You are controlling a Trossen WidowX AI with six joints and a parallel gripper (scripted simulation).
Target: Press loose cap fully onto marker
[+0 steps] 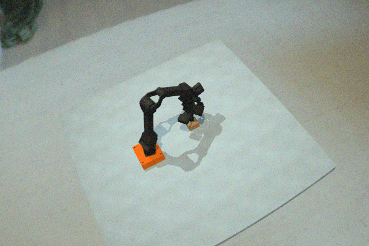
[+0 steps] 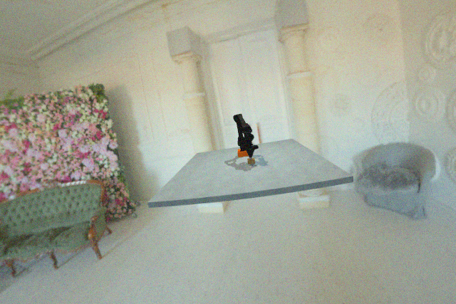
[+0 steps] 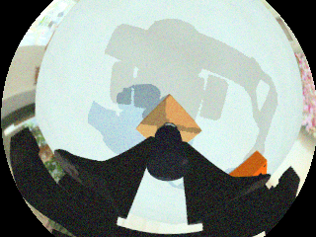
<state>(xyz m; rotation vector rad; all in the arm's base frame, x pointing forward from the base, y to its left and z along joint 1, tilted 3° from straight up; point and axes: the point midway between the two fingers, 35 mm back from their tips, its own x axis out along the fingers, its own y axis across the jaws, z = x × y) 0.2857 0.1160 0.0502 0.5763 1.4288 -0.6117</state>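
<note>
The marker cap is 10 mm above my gripper tip.
</note>
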